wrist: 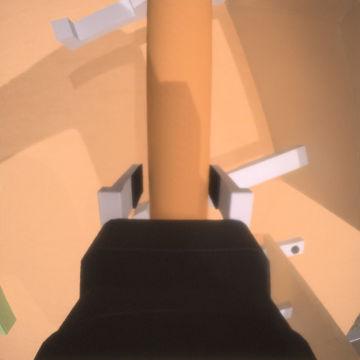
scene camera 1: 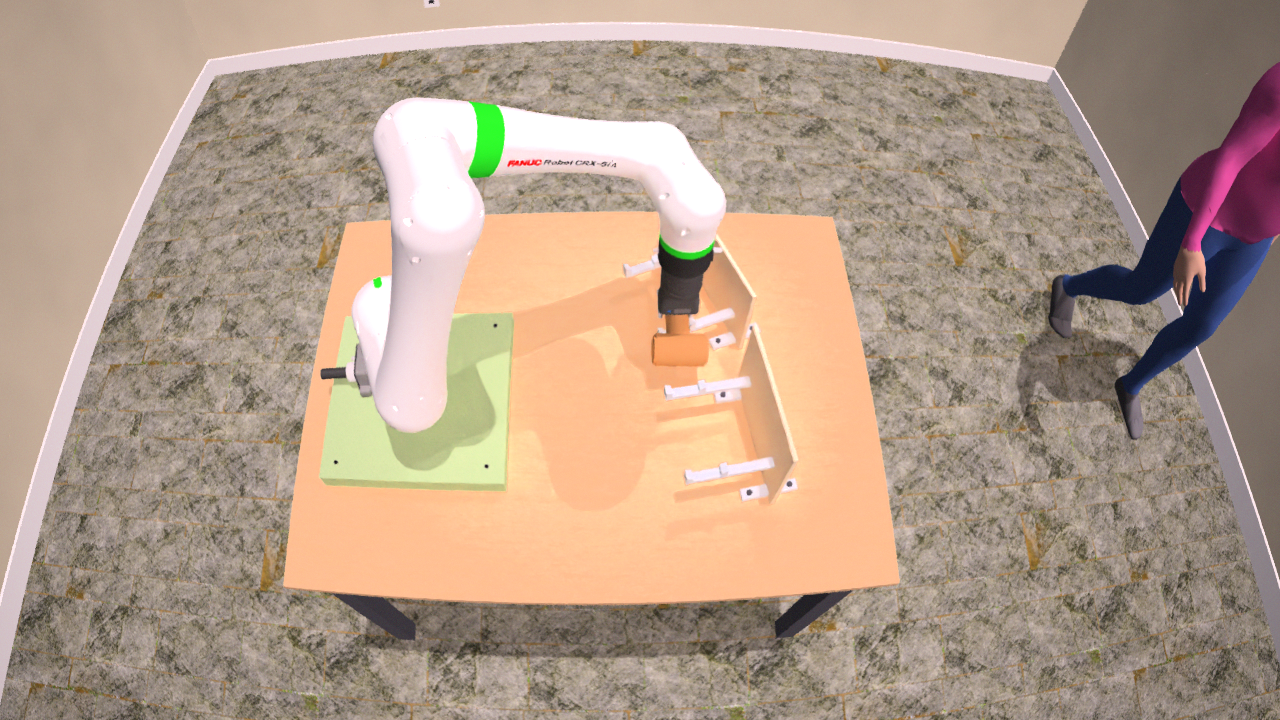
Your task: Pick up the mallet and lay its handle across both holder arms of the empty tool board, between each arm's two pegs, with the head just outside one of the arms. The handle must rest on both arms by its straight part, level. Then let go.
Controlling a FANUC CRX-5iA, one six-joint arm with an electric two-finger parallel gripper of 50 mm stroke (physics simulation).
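Frame: origin at the arm's base, x ahead, y left, z up, level; metres.
Seen in the pictures: gripper, fingertip midpoint: (scene camera 1: 674, 313).
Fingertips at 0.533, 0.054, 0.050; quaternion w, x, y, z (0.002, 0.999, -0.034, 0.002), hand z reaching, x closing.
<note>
A point is followed by its place in that frame, as x, y, z.
The orange mallet (scene camera 1: 680, 350) @[0.528, -0.047, 0.081] (wrist: 180, 110) lies across the far tool board (scene camera 1: 735, 291) @[0.650, 0.070, 0.091]. Its handle crosses over that board's far arm (scene camera 1: 639, 267) @[0.478, 0.185, 0.033] (wrist: 102, 25) and near arm (scene camera 1: 714, 318) @[0.612, 0.048, 0.033] (wrist: 270, 166); its head is just outside the near arm, on the side facing the other board. The handle looks about level; its contact with the arms and its place between the pegs are partly hidden. My gripper (scene camera 1: 677, 319) @[0.533, 0.054, 0.050] (wrist: 175, 177) is open, its fingers on either side of the handle near the near arm, with a narrow gap visible at the left finger.
A second tool board (scene camera 1: 771, 411) @[0.662, -0.209, 0.126] stands nearer the camera, its two arms (scene camera 1: 707, 387) @[0.571, -0.115, 0.057] (scene camera 1: 729, 469) @[0.587, -0.280, 0.056] bearing no tool. The mallet's head is close to the first of these arms. The green base plate (scene camera 1: 358, 456) @[-0.100, -0.185, 0.002] is at the table's left. A person (scene camera 1: 1235, 197) stands beyond the table's right side.
</note>
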